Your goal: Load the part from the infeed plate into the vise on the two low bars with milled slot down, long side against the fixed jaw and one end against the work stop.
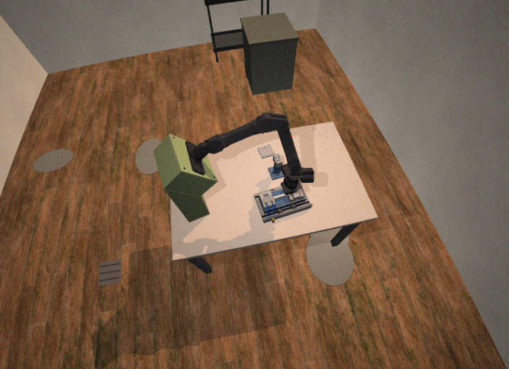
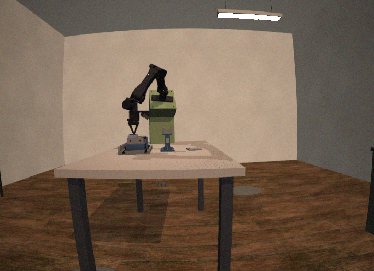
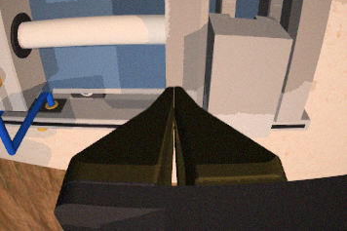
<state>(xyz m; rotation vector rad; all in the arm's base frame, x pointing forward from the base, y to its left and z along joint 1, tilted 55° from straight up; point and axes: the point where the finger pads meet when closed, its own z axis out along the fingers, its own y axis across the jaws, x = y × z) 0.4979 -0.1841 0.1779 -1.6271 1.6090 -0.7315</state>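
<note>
Now: hand 20 mm to the right of the moving jaw and 50 mm above it. Round my hand: part: 30 mm ahead, 40 mm below; then dark work stop rod: 30 mm ahead, 70 mm to the left, 40 mm below; then grey jaw: 70 mm ahead, 20 mm to the left, 50 mm below.
</note>
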